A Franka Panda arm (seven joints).
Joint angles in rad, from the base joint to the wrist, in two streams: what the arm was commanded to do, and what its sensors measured. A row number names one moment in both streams.
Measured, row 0:
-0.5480 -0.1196 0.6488 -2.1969 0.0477 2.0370 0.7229
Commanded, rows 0 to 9:
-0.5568 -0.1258 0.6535 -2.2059 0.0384 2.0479 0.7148
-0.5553 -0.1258 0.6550 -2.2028 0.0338 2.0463 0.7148
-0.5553 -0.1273 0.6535 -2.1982 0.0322 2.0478 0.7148
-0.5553 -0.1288 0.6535 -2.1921 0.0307 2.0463 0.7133
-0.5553 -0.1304 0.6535 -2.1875 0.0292 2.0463 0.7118
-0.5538 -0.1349 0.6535 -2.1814 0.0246 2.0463 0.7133
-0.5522 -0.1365 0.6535 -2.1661 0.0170 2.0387 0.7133
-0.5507 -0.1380 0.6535 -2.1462 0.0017 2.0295 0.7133
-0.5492 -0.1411 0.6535 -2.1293 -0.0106 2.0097 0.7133
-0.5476 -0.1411 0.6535 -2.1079 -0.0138 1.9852 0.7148
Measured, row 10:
-0.5473 -0.1253 0.6489 -2.1622 0.0151 2.0351 0.7229
